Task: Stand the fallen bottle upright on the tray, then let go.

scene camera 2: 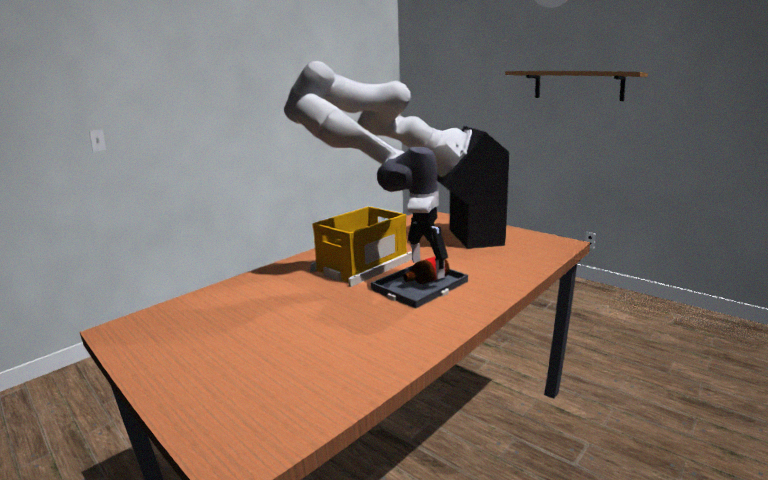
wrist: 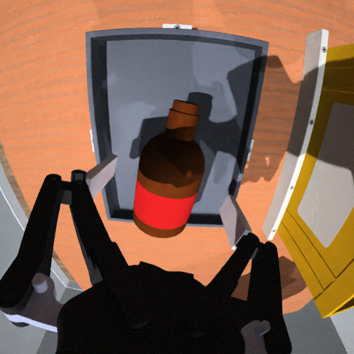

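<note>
A brown bottle with a red label [scene camera 2: 421, 271] [wrist: 169, 175] lies on its side in the dark grey tray [scene camera 2: 417, 302] [wrist: 97, 125]. In the wrist view its neck points to the top of the view and its base is at the tray's near wall. My gripper [scene camera 2: 428, 264] [wrist: 171, 184] is open and low over the tray. In the wrist view one finger is to the left of the bottle and the other to the right, with a gap on both sides. In the scene view one finger hides part of the bottle's label end.
A yellow crate [scene camera 2: 334, 251] [wrist: 300, 245] stands beside the tray, with a white strip [scene camera 2: 373, 272] [wrist: 300, 150] along its base on the tray's side. The black robot stand [scene camera 2: 481, 198] is at the far end of the wooden table [scene camera 2: 271, 362] [wrist: 45, 100]. A shelf hangs on the back wall.
</note>
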